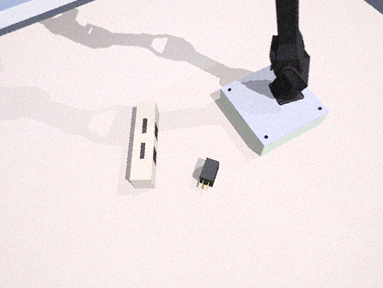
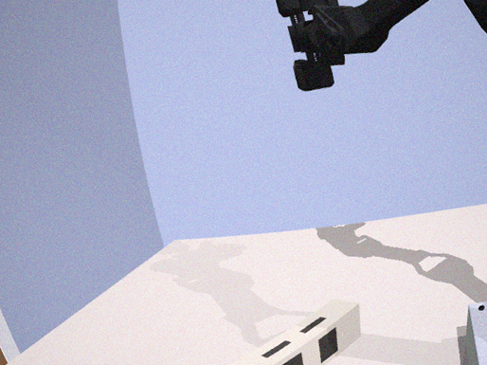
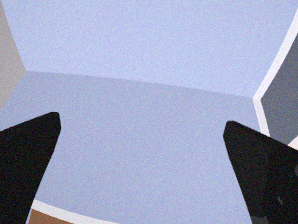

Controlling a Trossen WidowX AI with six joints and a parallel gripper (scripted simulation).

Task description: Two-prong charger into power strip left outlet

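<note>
Now: the charger 21 cm behind my gripper tip, 50 cm to the left of it and 41 cm below it.
</note>
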